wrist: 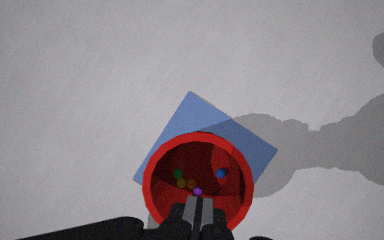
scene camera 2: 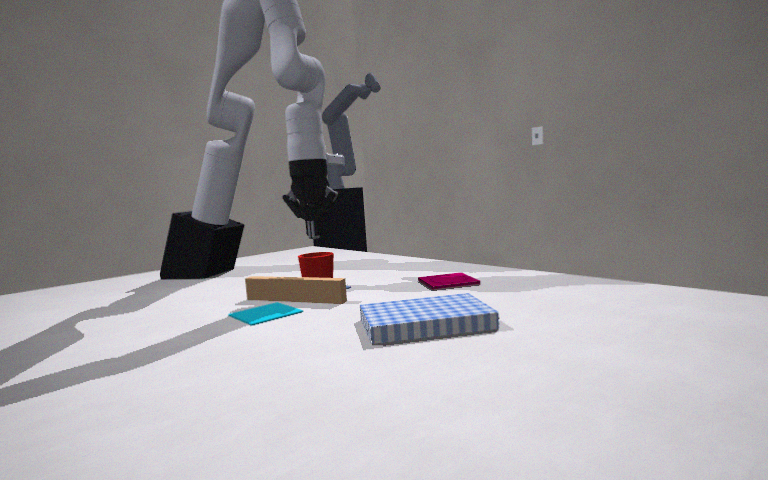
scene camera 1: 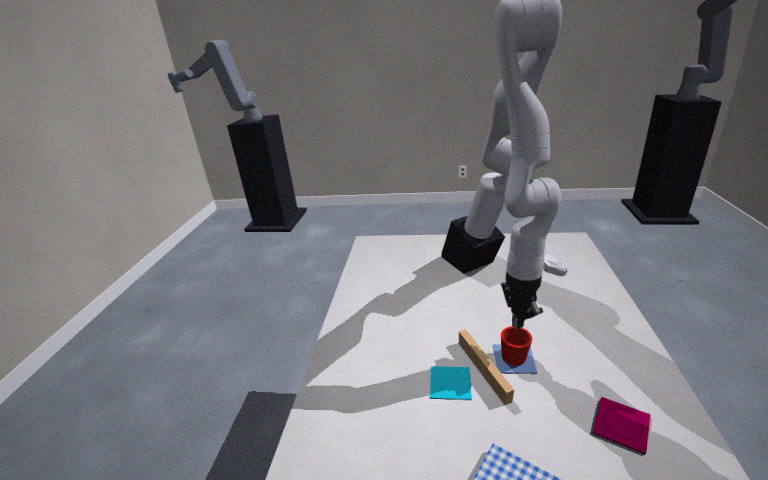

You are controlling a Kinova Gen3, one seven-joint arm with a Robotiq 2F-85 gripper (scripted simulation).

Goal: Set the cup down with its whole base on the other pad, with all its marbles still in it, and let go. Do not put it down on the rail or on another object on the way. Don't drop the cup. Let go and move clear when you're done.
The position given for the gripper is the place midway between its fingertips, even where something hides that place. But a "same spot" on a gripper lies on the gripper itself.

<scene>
The gripper shows in the wrist view [197, 213], in scene camera 2 and in scene camera 1. A red cup shows in the wrist view, in scene camera 2 [319, 264] and in scene camera 1. A magenta flat box shows in scene camera 2 [454, 280] and in scene camera 1 [623, 425]; in the wrist view it is out of frame. The same spot on the gripper: [scene camera 2: 313, 225] is [scene camera 1: 516, 320]. One and the same spot on the red cup: [wrist: 233, 194] is [scene camera 1: 519, 354].
</scene>
